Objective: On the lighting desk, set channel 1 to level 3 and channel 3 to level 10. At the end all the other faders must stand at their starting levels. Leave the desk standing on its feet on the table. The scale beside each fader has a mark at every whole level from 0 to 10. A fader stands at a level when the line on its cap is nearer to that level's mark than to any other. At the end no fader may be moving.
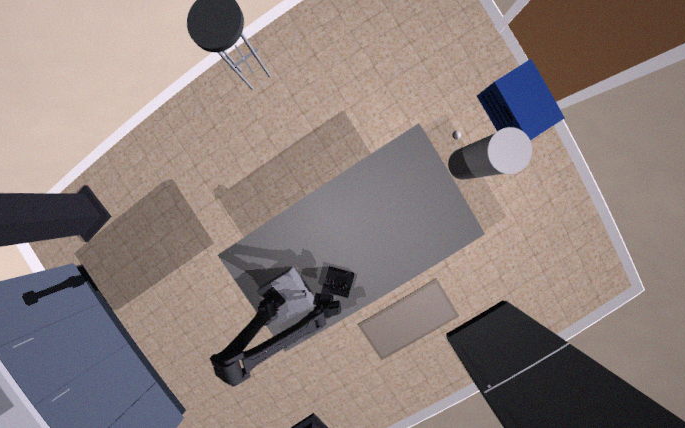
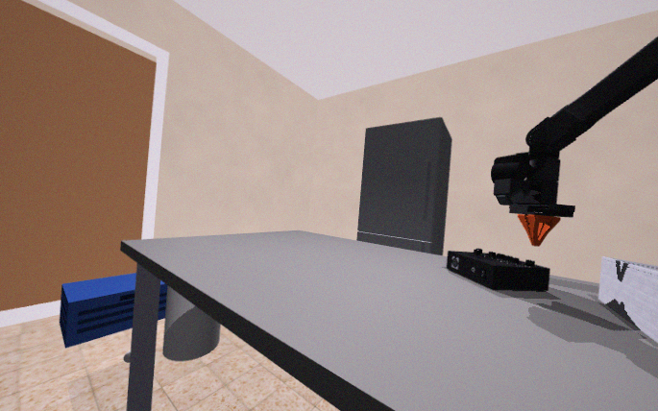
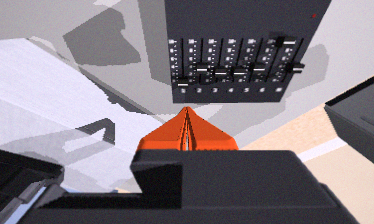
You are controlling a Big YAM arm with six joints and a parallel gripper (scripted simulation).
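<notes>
Right now the channel 1 fader cap is 10 mm ahead of my hand, 10 mm to the left of it and 50 mm below it. Round my hand: channel 3 cap: 50 mm ahead, 20 mm to the right, 50 mm below.
</notes>
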